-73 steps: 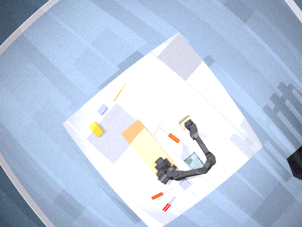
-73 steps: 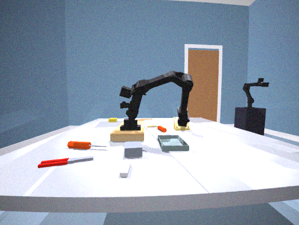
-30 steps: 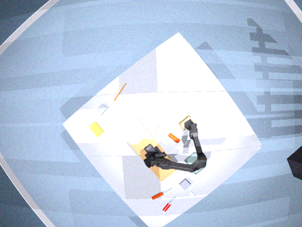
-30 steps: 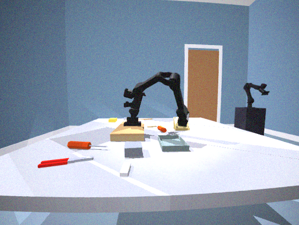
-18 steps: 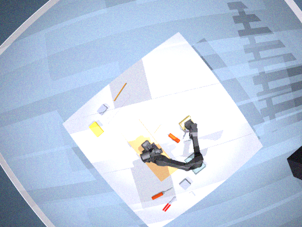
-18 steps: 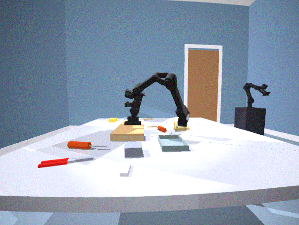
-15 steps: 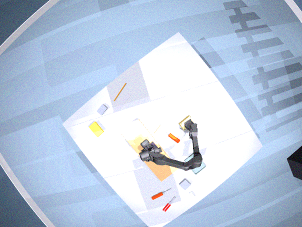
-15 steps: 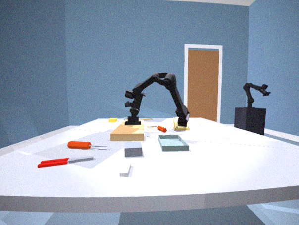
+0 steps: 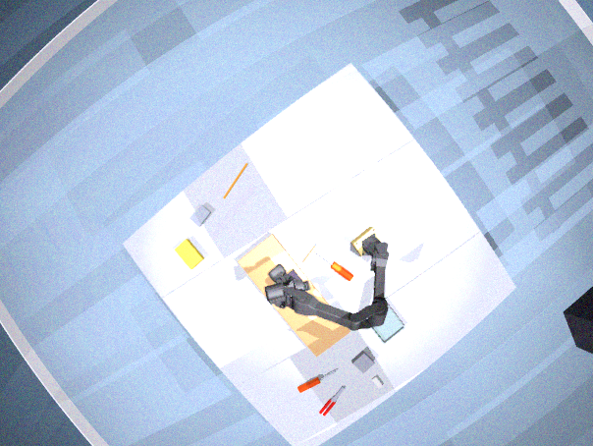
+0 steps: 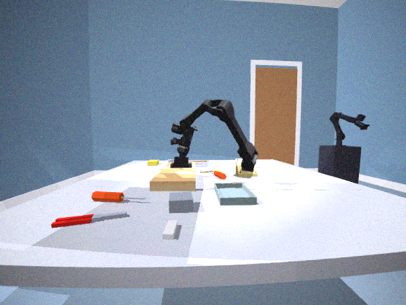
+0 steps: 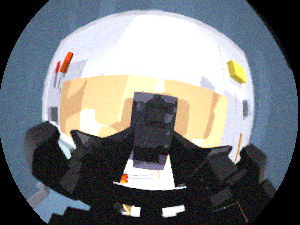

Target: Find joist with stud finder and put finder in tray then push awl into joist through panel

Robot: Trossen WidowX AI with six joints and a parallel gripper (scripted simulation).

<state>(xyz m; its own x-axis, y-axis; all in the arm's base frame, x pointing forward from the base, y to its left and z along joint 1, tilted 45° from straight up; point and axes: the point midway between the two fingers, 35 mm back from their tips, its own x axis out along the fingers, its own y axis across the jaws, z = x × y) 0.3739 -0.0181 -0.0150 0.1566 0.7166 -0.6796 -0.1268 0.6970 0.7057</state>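
The tray lies 36 cm to the left of my gripper tip, 27 cm behind it and 5 cm below it. The rest, counted from my gripper tip: dark stud finder: 2 cm above, 1 cm ahead; then yellow block: 32 cm to the right, 28 cm ahead, 5 cm below; then awl: 18 cm behind, 7 cm to the right, 6 cm below.
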